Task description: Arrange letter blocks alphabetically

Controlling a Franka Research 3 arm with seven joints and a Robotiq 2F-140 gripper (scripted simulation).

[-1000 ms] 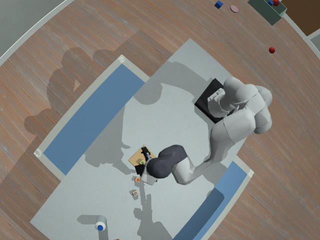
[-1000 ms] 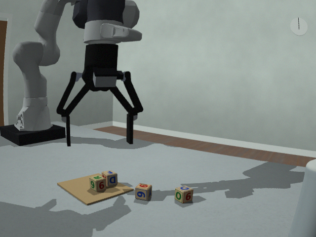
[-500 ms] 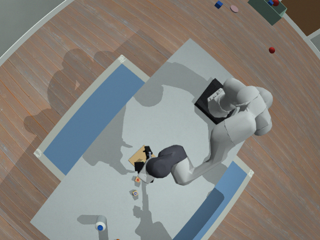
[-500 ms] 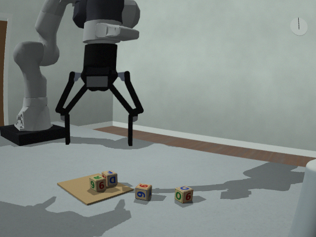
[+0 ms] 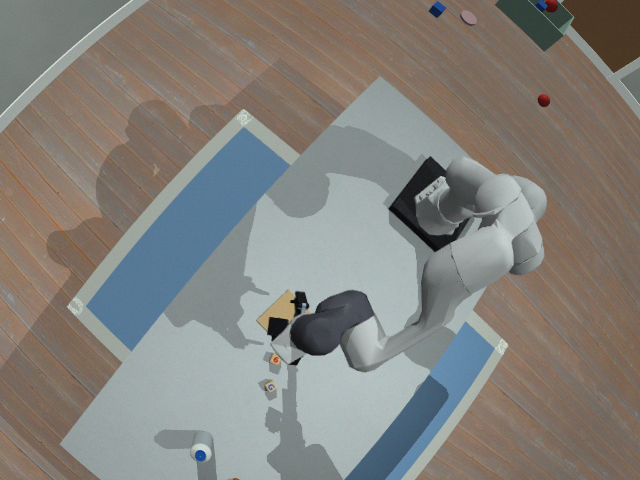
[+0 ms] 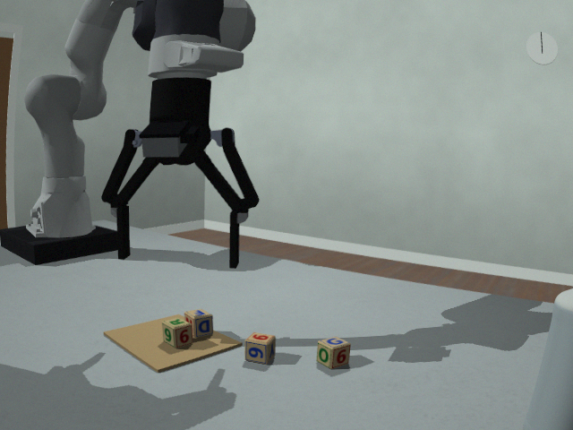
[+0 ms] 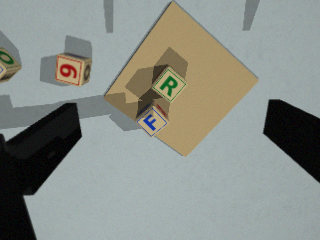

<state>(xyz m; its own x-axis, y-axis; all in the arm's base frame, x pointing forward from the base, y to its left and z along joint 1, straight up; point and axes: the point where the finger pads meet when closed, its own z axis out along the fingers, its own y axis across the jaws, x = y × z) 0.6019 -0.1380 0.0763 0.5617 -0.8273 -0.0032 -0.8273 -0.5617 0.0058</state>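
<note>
Right now the tan mat is 120 mm below my hand, 20 mm behind it and 10 mm to the right of it. From my hand the other things lie so: block (100 mm below, 40 mm to the left).
</note>
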